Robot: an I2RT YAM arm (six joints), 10 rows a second.
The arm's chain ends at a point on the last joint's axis. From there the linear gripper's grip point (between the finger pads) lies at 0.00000 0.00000 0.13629 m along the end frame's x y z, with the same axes.
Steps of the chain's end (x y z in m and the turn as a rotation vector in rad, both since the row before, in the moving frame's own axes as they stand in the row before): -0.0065 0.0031 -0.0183 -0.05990 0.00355 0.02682; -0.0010 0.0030 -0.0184 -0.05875 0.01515 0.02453; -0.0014 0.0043 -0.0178 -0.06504 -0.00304 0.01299; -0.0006 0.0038 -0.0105 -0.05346 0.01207 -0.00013; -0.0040 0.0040 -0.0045 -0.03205 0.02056 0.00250; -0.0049 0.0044 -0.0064 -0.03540 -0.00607 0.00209; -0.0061 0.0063 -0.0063 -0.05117 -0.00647 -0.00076; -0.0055 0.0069 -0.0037 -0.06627 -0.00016 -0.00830
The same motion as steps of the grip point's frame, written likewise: -0.0061 0.0113 -0.0185 -0.05990 0.00355 0.02682; 0.0010 0.0110 -0.0187 -0.05875 0.01515 0.02453; -0.0019 0.0132 -0.0181 -0.06504 -0.00304 0.01299; 0.0010 0.0111 -0.0107 -0.05346 0.01207 -0.00013; -0.0012 0.0084 -0.0046 -0.03205 0.02056 0.00250; -0.0057 0.0092 -0.0065 -0.03540 -0.00607 0.00209; -0.0070 0.0133 -0.0065 -0.05117 -0.00647 -0.00076; -0.0055 0.0159 -0.0040 -0.06627 -0.00016 -0.00830
